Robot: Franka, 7 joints.
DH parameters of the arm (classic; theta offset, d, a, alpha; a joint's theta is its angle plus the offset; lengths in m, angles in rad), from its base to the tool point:
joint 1: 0 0.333 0 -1.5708
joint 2: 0 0 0 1.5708
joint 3: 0 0.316 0.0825 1.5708
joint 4: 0 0 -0.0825 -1.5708
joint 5: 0 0.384 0 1.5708
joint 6: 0 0 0.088 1.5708
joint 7: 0 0.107 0 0
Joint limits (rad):
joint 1: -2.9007..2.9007
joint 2: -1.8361..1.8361
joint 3: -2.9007..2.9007
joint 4: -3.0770..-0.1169
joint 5: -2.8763..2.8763
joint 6: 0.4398..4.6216
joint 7: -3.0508..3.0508
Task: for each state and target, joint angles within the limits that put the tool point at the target. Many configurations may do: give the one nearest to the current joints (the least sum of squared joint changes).
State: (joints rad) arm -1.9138 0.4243 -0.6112 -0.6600 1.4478 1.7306 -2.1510
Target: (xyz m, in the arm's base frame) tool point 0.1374 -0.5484 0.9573
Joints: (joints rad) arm -1.2927 0.4517 -0.3515 -0.4453 1.5463 1.9736 -2.1510
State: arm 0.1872 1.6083 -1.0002 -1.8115 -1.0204 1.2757 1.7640
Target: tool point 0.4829 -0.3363 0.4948
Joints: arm 0.4477 1.3545 -1.5245 -1.6253 -1.1212 1.1753 1.7640
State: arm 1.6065 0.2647 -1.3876 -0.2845 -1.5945 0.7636 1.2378
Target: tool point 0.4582 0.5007 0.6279
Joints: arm 1.3133 1.0706 -1.0306 -0.6989 -1.4891 1.0041 1.2378
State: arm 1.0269 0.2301 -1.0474 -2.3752 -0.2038 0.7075 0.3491
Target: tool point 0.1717 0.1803 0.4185
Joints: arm 1.4082 -0.2094 -0.5792 -2.4379 0.0200 0.4398 0.3491
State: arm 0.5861 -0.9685 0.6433 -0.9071 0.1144 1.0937 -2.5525
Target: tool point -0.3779 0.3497 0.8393
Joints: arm 0.1486 -0.9777 0.9787 -0.9415 0.2073 1.3690 -2.5525
